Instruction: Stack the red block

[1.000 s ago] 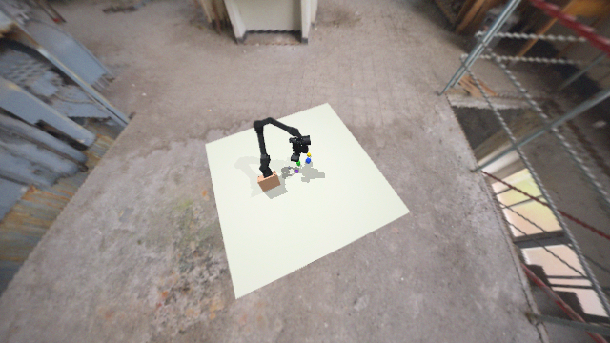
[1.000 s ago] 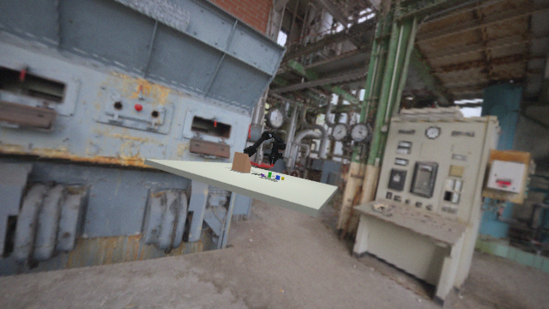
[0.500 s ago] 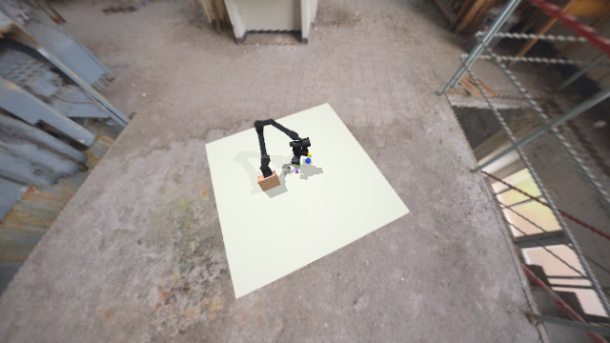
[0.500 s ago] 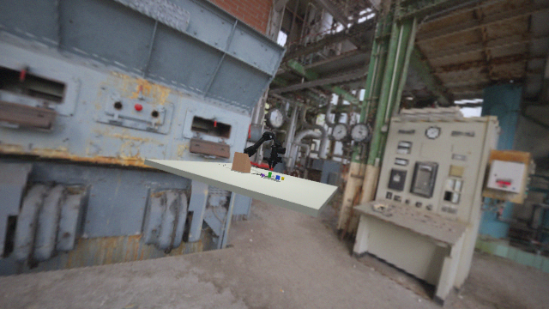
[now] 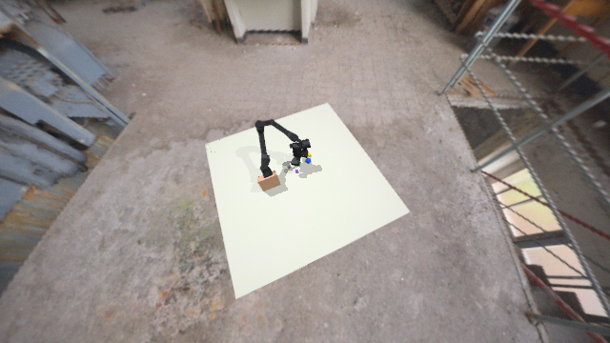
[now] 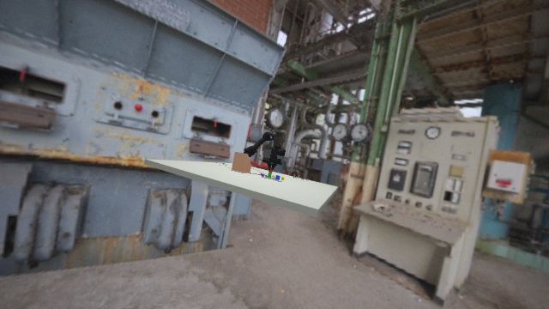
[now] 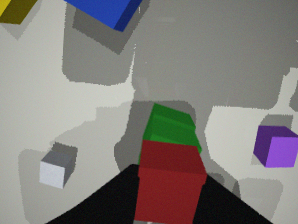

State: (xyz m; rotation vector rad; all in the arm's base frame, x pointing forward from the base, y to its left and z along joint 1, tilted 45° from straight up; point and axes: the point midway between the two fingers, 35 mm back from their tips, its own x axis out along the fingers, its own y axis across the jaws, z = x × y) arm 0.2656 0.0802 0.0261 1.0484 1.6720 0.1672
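Now: gripper tip right at the red block. From my gripper tip the other things lie so: small white block 8 cm to the left, 5 cm below, 1 cm ahead; then purple block 6 cm to the right, 5 cm below, 4 cm behind; then blue block 9 cm ahead, 4 cm below, 1 cm to the right.
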